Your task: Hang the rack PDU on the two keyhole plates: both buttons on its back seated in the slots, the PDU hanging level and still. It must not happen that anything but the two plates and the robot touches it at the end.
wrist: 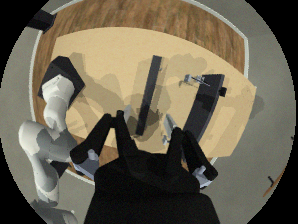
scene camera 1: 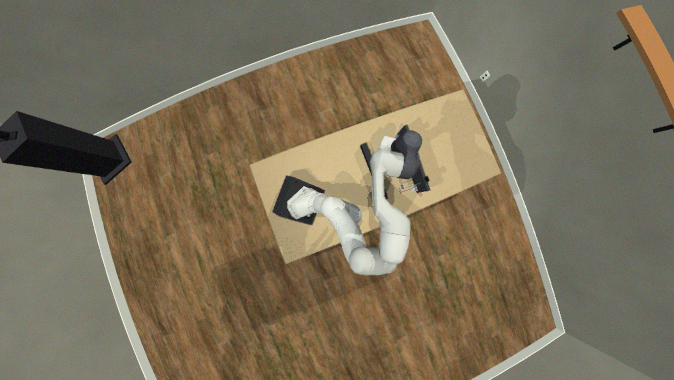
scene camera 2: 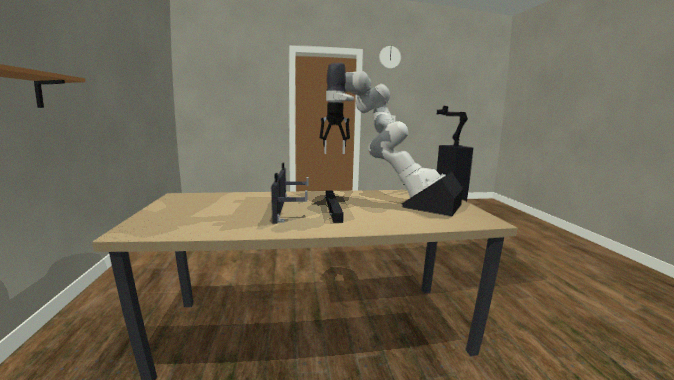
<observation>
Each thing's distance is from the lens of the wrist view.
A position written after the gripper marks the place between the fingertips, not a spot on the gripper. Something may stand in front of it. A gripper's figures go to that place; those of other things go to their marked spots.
gripper (wrist: 147,114): 0.22 m
rack PDU (wrist: 156,60): 0.46 m
</observation>
